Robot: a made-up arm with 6 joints. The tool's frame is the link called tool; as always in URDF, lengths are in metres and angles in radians.
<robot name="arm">
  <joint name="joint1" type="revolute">
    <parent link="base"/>
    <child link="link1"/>
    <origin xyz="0 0 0.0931" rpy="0 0 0"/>
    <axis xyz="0 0 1"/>
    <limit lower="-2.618" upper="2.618"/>
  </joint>
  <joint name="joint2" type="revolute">
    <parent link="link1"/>
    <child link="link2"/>
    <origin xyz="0 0 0" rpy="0 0 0"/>
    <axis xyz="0.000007 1 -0.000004"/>
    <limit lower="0" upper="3.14"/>
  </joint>
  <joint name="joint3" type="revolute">
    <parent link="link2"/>
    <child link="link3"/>
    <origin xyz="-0.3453 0 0.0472" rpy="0 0 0"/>
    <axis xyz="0.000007 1 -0.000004"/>
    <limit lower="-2.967" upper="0"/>
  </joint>
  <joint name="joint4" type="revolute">
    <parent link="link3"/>
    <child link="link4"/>
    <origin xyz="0.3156 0 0.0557" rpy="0 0 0"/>
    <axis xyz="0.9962 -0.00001 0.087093"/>
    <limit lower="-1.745" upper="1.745"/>
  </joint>
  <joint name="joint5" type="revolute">
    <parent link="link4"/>
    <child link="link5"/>
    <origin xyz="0 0 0" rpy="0 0 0"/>
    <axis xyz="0.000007 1 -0.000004"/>
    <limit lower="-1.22" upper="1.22"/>
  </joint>
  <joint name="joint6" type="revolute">
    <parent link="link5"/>
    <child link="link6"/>
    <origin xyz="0.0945 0 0.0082" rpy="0 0 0"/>
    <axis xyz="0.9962 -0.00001 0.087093"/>
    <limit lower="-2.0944" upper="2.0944"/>
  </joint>
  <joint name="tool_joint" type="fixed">
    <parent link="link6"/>
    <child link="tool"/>
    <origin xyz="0 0 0" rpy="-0.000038 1.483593 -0.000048"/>
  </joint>
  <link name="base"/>
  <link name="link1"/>
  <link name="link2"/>
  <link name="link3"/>
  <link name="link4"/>
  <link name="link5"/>
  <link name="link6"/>
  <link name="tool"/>
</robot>
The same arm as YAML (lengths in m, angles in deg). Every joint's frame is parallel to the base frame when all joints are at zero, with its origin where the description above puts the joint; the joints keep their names.
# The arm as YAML. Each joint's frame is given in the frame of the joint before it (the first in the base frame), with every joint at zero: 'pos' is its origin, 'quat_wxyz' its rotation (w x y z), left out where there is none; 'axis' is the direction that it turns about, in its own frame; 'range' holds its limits. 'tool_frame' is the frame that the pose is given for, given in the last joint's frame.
length_unit: m
angle_unit: deg
joints:
  - joint: joint1
    pos: [0.0, 0.0, 0.0931]
    axis: "+z"
    range: [-150.0, 150.0]
  - joint: joint2
    pos: [0.0, 0.0, 0.0]
    axis: "+y"
    range: [0.0, 179.91]
  - joint: joint3
    pos: [-0.3453, 0.0, 0.0472]
    axis: "+y"
    range: [-170.0, 0.0]
  - joint: joint4
    pos: [0.3156, 0.0, 0.0557]
    axis: [0.9962, 0.0, 0.0871]
    range: [-99.98, 99.98]
  - joint: joint5
    pos: [0.0, 0.0, 0.0]
    axis: "+y"
    range: [-69.9, 69.9]
  - joint: joint6
    pos: [0.0945, 0.0, 0.0082]
    axis: [0.9962, 0.0, 0.0871]
    range: [-120.0, 120.0]
tool_frame:
  pos: [0.0, 0.0, 0.0]
  quat_wxyz: [0.737256, 0.000002, 0.675613, -0.000005]

